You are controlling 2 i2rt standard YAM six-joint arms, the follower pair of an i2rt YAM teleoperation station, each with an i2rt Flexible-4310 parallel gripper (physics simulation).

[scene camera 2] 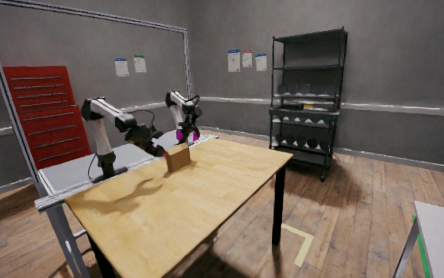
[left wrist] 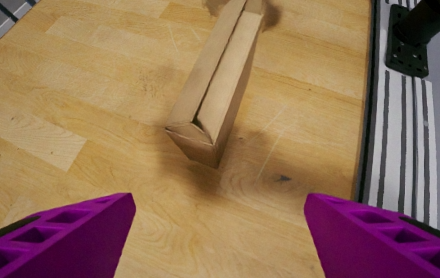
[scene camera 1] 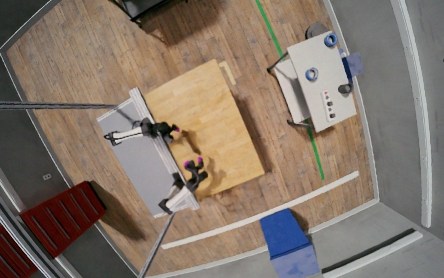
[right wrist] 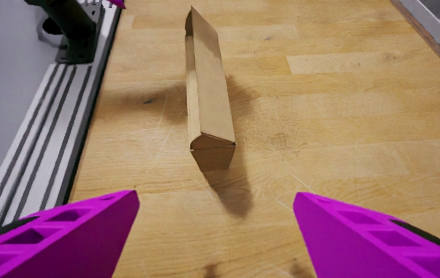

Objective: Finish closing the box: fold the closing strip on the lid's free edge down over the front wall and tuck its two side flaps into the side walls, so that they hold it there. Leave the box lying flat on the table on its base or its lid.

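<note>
The brown cardboard box point(scene camera 2: 178, 159) point(left wrist: 206, 65) point(right wrist: 214, 90) stands upright on a long narrow side on the table, not flat. I cannot make it out in scene camera 1. In the left wrist view, a dark slit runs lengthwise between two panels along its top, and a small end flap shows at the near end. In the right wrist view, a long panel slopes over the top, with a rounded flap edge beneath it. My left gripper point(scene camera 1: 176, 130) point(scene camera 2: 187, 136) point(left wrist: 220, 201) is open, off one box end. My right gripper point(scene camera 1: 193, 161) point(scene camera 2: 164, 153) point(right wrist: 216, 198) is open, off the other end.
The box stands near the robot-side edge of the wooden table point(scene camera 1: 225, 125) point(scene camera 2: 215, 190). The striped metal rail point(left wrist: 400, 140) point(right wrist: 45, 140) runs along that edge. A finger of my left gripper shows at the top left of the right wrist view.
</note>
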